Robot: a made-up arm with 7 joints.
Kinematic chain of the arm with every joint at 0, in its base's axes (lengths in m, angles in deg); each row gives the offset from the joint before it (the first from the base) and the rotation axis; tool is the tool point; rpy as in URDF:
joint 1: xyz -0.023 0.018 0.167 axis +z
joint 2: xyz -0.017 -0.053 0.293 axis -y
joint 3: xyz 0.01 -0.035 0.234 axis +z
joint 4: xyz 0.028 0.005 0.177 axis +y
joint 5: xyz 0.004 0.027 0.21 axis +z
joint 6: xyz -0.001 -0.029 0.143 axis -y
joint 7: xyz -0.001 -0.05 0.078 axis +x
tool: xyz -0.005 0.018 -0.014 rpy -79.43 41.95 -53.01
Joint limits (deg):
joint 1: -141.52..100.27
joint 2: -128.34..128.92
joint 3: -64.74..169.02
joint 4: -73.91..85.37
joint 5: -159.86..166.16
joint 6: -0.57..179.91
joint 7: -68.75..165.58
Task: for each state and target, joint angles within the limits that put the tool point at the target. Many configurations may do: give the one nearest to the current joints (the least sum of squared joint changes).
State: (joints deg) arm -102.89 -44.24 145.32 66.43 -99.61 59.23 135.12
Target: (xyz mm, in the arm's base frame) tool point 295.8 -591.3 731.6
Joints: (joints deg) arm -74.28 -89.13 120.32 57.77 -91.78 51.62 135.81
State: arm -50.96 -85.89 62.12 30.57 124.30 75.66 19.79
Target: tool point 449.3 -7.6 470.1
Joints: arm -42.14 -75.76 77.15 80.75 129.57 84.06 19.70
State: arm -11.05 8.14 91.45 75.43 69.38 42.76 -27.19
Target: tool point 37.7 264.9 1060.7
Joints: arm -10.54 14.01 70.70 58.37 63.29 51.90 -26.83
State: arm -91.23 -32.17 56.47 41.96 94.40 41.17 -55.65
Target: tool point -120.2 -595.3 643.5
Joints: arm -115.21 -44.67 42.62 55.16 92.41 45.10 -56.04
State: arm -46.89 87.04 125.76 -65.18 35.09 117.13 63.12
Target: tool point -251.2 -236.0 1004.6
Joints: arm -9.94 39.52 123.30 -64.24 34.72 101.17 63.16
